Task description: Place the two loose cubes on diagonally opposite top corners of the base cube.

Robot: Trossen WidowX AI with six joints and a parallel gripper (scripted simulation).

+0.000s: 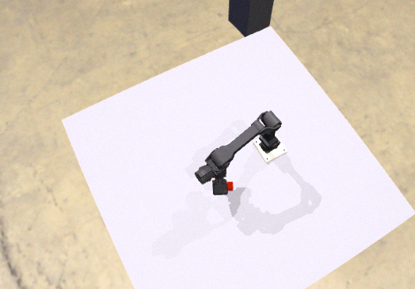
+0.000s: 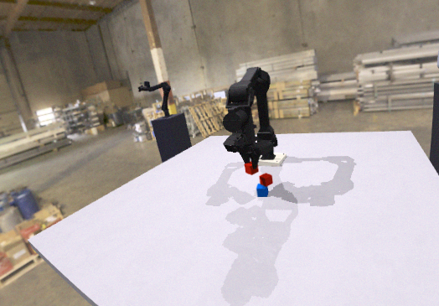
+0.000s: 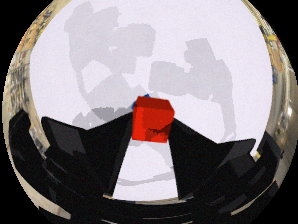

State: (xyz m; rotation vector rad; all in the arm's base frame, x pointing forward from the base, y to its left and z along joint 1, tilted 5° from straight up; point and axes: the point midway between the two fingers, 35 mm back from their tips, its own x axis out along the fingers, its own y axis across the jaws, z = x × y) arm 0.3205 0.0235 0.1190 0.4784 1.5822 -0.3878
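Now: the blue base cube 20 mm behind my gripper tip, 20 mm to the left of it and 100 mm below it. From my gripper tip the other things lie so: red cube (right at my gripper tip).
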